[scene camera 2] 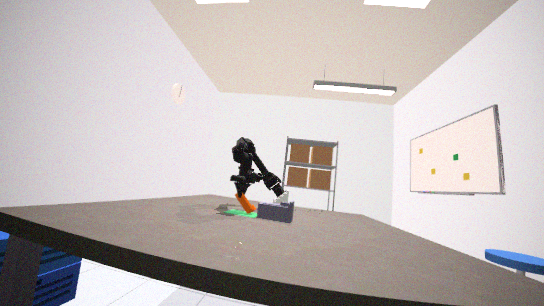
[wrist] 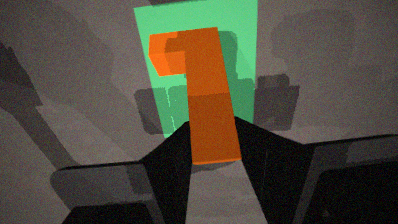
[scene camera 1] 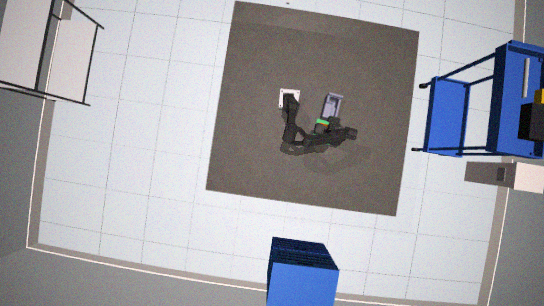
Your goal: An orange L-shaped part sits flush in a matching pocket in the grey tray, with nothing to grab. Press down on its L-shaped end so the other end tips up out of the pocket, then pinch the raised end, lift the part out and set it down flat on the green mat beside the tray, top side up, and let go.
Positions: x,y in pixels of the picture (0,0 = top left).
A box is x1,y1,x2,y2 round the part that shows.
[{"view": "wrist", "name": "gripper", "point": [211,124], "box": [50,116,397,223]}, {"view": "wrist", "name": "orange L-shaped part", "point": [197,52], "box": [149,27,241,164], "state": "held by the gripper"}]
